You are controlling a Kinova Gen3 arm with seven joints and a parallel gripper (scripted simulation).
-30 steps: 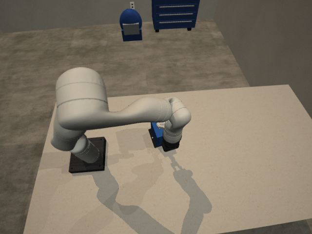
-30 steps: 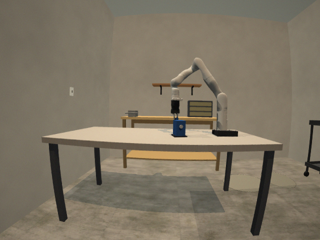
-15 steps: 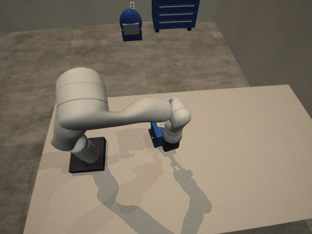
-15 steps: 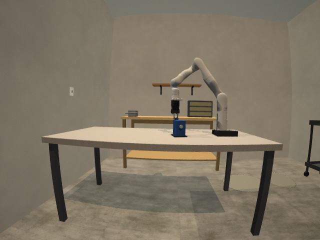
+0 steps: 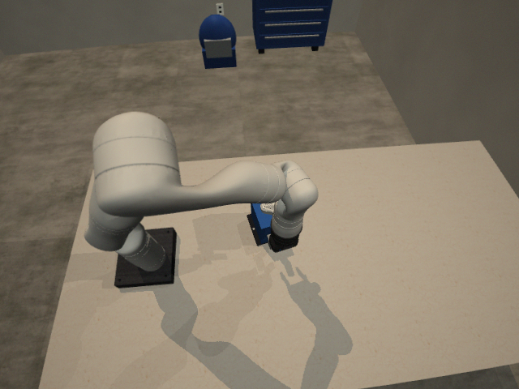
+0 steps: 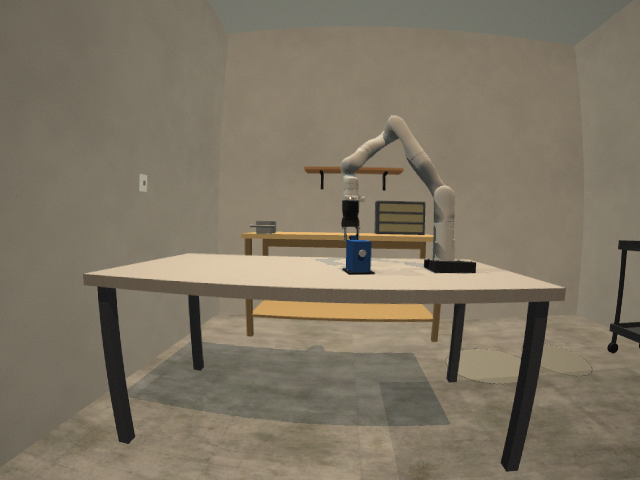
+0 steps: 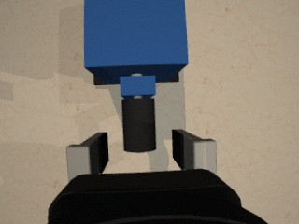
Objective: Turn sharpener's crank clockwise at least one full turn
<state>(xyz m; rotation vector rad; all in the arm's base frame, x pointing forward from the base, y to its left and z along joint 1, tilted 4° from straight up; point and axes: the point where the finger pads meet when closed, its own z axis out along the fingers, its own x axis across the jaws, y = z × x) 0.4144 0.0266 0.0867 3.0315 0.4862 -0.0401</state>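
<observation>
Right now the black handle is 10 mm behind my hand and 20 mm to the left of it.
</observation>
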